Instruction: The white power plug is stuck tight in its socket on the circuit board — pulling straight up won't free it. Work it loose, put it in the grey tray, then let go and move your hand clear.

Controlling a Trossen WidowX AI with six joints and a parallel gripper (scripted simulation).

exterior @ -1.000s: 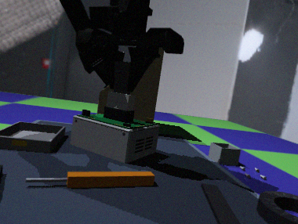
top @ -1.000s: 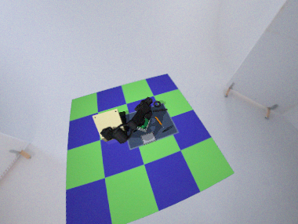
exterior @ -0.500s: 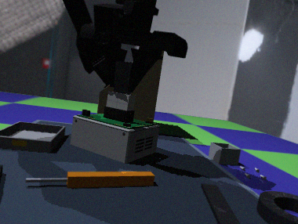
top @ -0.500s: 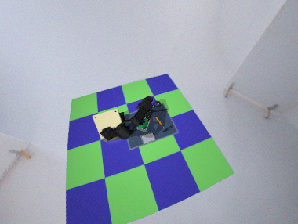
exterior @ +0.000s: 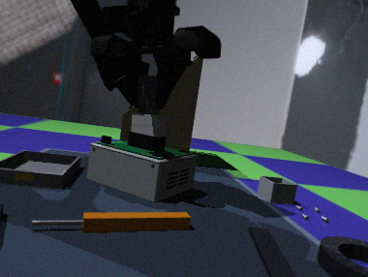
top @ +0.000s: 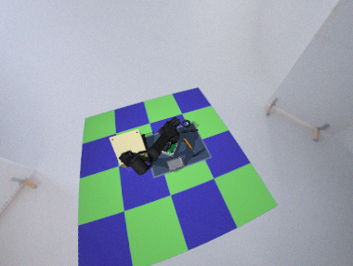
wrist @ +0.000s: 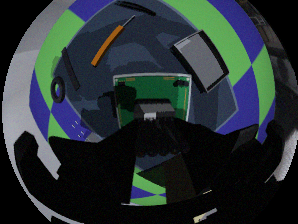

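The white power plug is 1 cm below my gripper tip. From my gripper tip the other things lie so: black bar 22 cm ahead, 11 cm below, 10 cm to the left; then dark mat 11 cm below, 5 cm ahead.
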